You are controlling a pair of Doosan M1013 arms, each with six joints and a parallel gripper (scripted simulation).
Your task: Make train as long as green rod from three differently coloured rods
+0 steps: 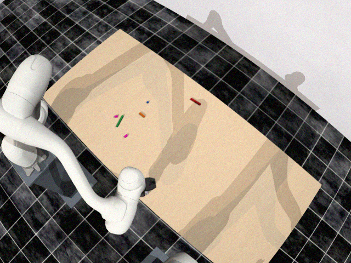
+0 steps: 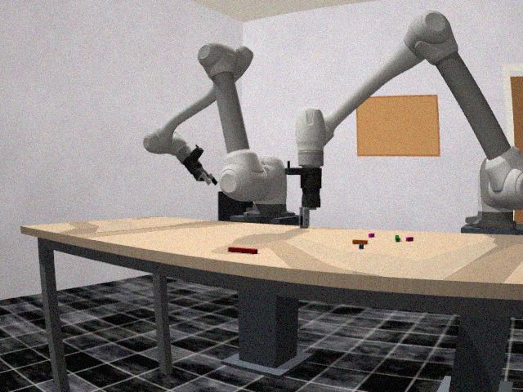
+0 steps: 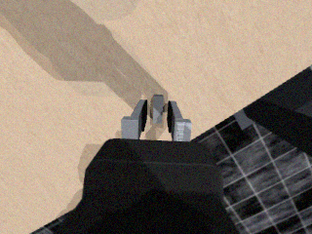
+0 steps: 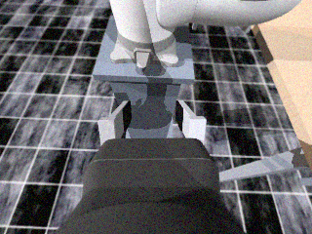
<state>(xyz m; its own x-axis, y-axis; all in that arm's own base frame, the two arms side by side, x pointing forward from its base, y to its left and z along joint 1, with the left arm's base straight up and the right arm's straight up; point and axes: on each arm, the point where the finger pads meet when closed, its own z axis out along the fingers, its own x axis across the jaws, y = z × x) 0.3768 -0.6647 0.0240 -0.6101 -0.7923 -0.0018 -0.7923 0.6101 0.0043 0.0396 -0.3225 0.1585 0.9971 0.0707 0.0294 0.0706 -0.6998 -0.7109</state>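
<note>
Now: the grey rod 20 mm below my left hand. The rest, counted from my left hand: orange rod: 340 mm to the left, 290 mm ahead, 20 mm below; blue rod: 380 mm to the left, 370 mm ahead, 20 mm below; green rod: 410 mm to the left, 170 mm ahead, 20 mm below.
</note>
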